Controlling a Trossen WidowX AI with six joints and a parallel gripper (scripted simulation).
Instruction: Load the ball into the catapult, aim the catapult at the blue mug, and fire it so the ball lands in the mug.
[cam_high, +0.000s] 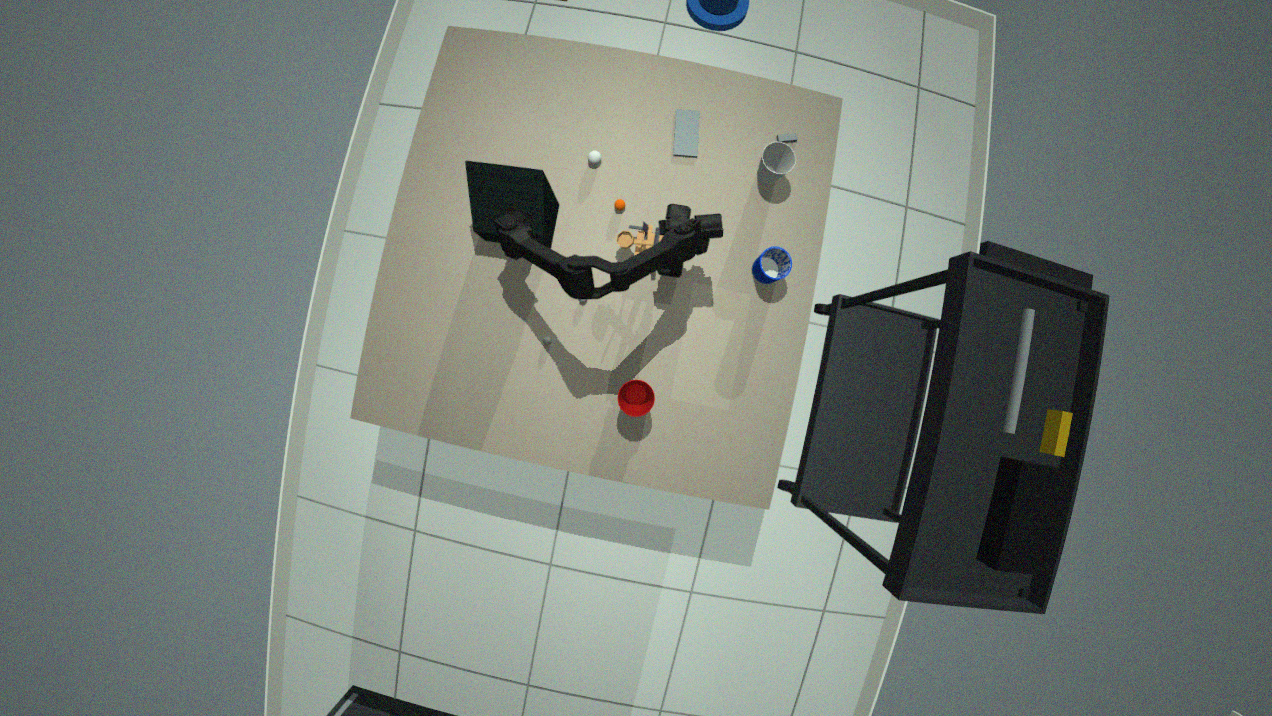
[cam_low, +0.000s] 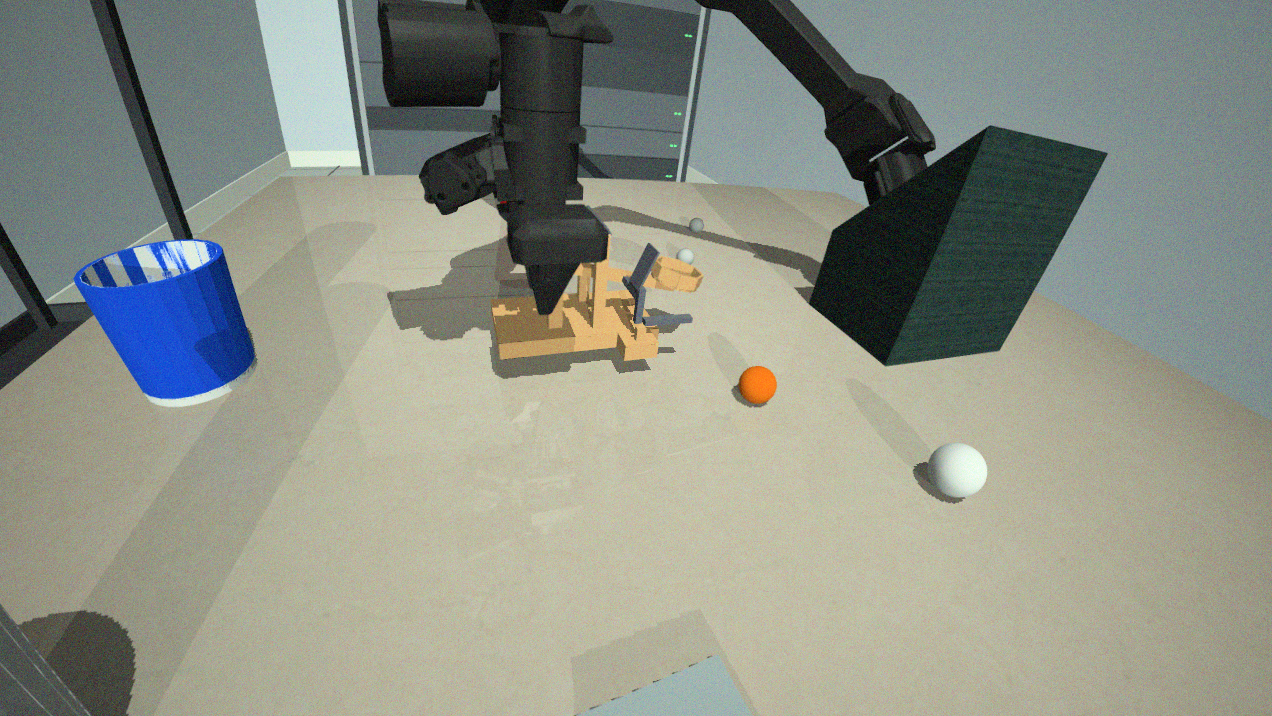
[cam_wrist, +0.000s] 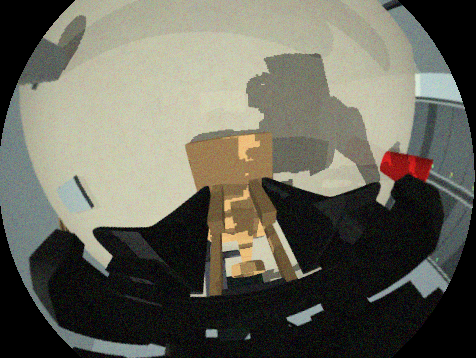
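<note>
The orange ball lies 180 mm behind my gripper tip, 80 mm to the left of it and 30 mm below it. From my gripper tip the other things lie so: wooden catapult (70 mm behind, 20 mm above, 10 mm to the left); blue mug (280 mm ahead, 50 mm to the left, 20 mm below); white ball (300 mm behind, 190 mm to the left, 30 mm below).
</note>
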